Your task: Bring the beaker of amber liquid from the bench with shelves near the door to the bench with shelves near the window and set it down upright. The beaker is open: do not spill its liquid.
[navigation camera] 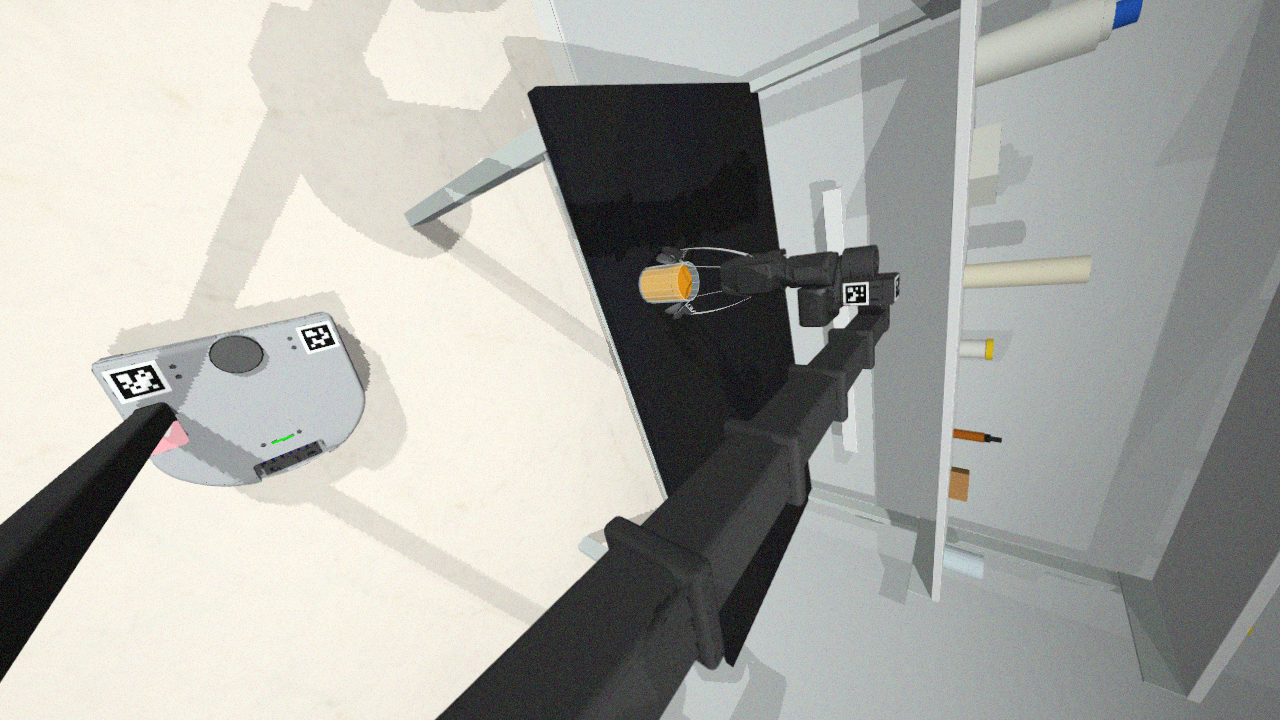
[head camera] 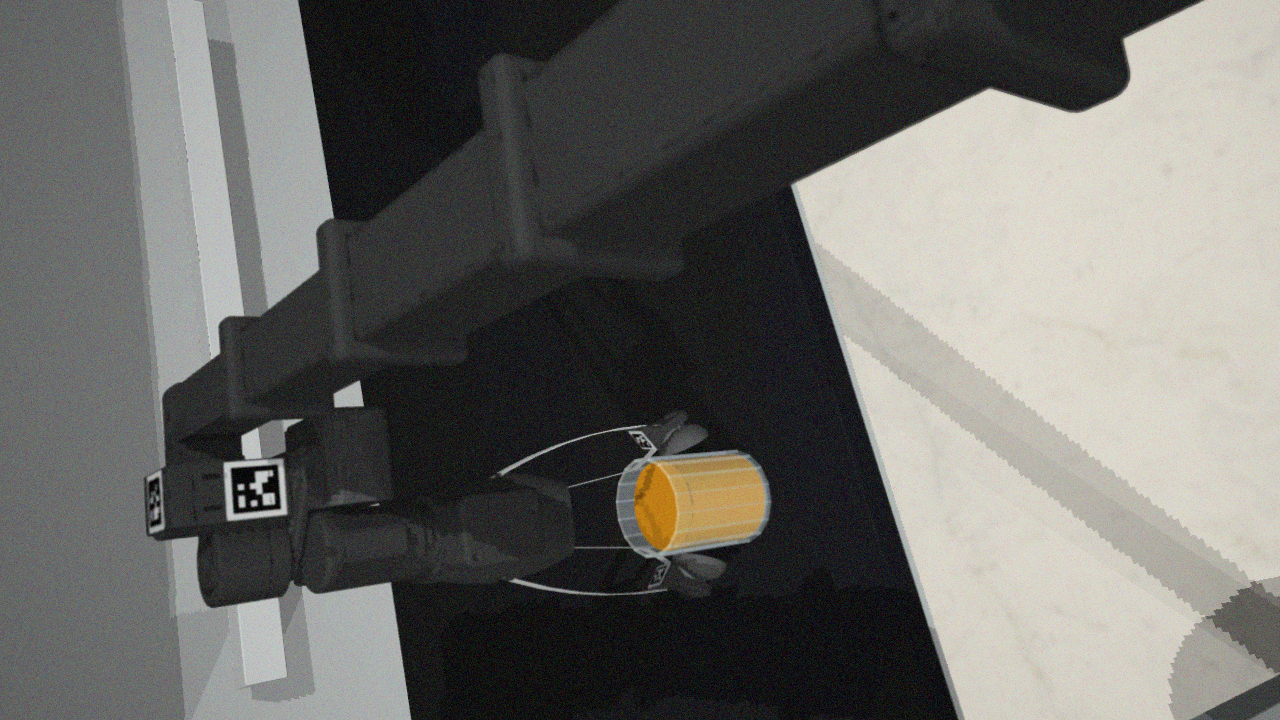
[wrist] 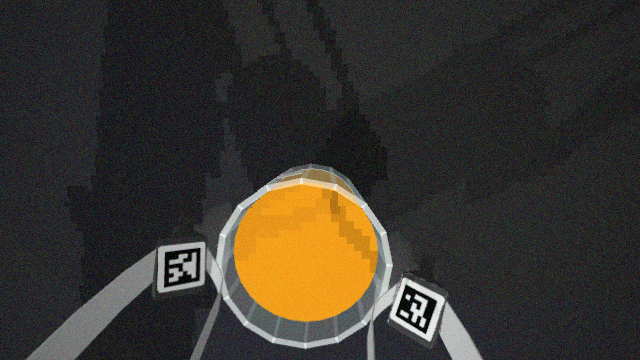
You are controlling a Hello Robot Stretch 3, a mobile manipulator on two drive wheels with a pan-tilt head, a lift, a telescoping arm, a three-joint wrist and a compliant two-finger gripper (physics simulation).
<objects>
my gripper: navigation camera; head camera; wrist 307,241
beaker of amber liquid: navigation camera 668,283; head camera; wrist
same spot on my gripper: [head camera: 688,573] = [navigation camera: 671,256]
same spot on beaker of amber liquid: [head camera: 673,504] = [wrist: 300,281]
</objects>
